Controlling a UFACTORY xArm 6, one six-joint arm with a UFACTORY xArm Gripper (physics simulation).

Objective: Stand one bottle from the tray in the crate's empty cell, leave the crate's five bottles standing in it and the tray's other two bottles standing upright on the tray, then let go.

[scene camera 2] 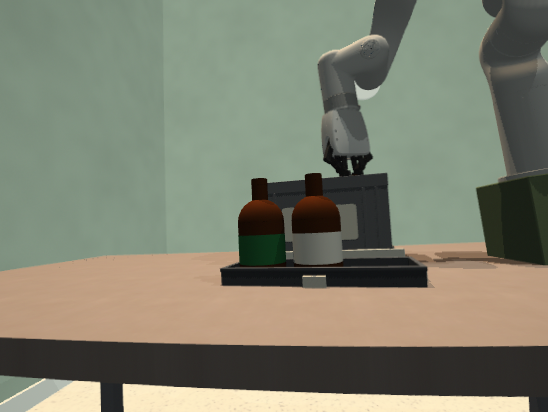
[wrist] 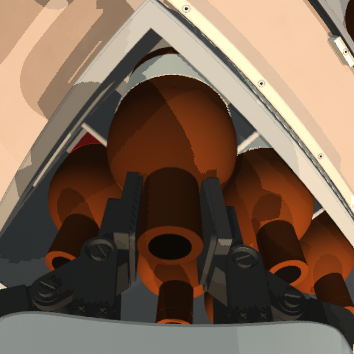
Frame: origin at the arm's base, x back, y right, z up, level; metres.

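Seen in the pictures: gripper, fingertip midpoint: (wrist: 169, 199); arm's base, link origin: (scene camera 2: 539, 177).
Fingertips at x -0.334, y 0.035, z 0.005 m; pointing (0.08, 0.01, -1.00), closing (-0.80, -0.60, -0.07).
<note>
Offsets run from my fingertips to a thing's top centre. "pt": to the spot under its first point.
My gripper (scene camera 2: 351, 173) (wrist: 169, 199) is shut on the neck of a brown bottle with a white label {dx +0.008, dy -0.006, dz +0.032 m} (wrist: 172, 130). This bottle is upright or nearly so, inside a corner cell of the grey crate {dx -0.073, dy +0.034, dz +0.022 m} (scene camera 2: 375, 215) (wrist: 250, 102); whether its base touches the crate floor is hidden. In the scene view the fingertips are at the crate's top edge, and the wall hides the bottle. Other crate bottles stand around it, at left (wrist: 82, 185), right (wrist: 275, 185), far right (wrist: 327, 250) and below (wrist: 175, 300). A green-label bottle {dx -0.157, dy -0.199, dz +0.007 m} (scene camera 2: 261, 240) and a white-label bottle {dx -0.069, dy -0.202, dz +0.007 m} (scene camera 2: 316, 240) stand upright on the dark tray {pt dx +0.024, dy -0.259, dz -0.144 m} (scene camera 2: 390, 279).
The tray is in front of the crate, with a pale strip (scene camera 2: 395, 253) (wrist: 290, 119) along the crate's near side. The arm's dark green base block (scene camera 2: 510, 220) is at the right. The table's front edge (scene camera 2: 270, 367) runs across the scene view.
</note>
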